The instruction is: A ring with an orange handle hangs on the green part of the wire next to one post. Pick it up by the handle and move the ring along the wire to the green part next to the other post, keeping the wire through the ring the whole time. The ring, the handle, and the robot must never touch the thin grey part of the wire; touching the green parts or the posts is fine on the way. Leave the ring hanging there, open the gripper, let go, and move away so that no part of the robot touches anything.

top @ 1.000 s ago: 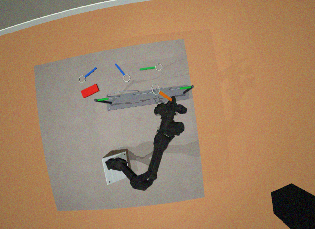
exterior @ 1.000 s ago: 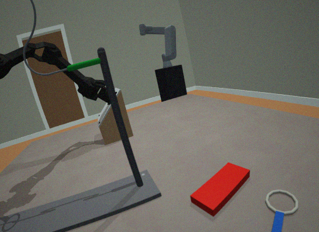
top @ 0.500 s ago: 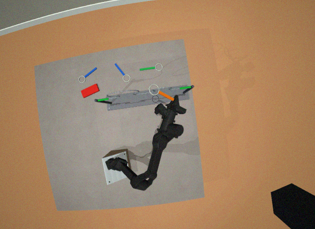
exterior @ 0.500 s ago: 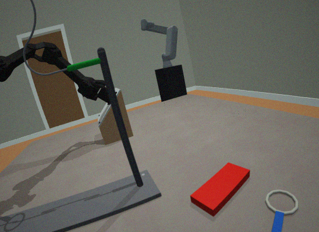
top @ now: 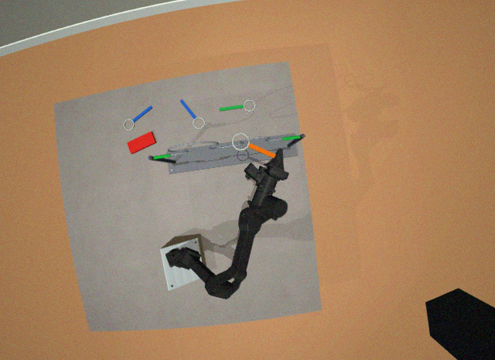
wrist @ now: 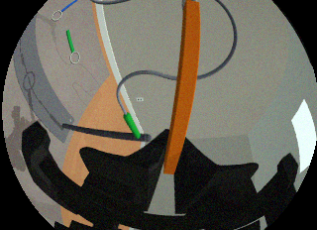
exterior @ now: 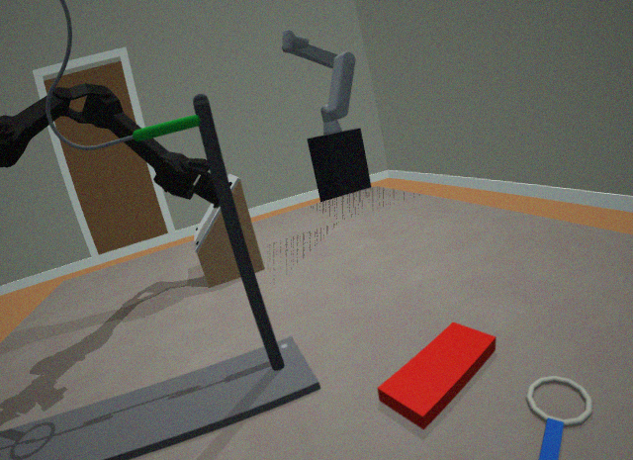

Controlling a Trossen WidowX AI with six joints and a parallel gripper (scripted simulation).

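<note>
Right now the ring with orange handle is 90 mm to the left of my gripper tip, 30 mm ahead of it and 10 mm above it. The rest, counted from my gripper tip: green-handled ring (380 mm below, 280 mm ahead, 80 mm to the left); red block (600 mm to the left, 380 mm below, 240 mm ahead).
</note>
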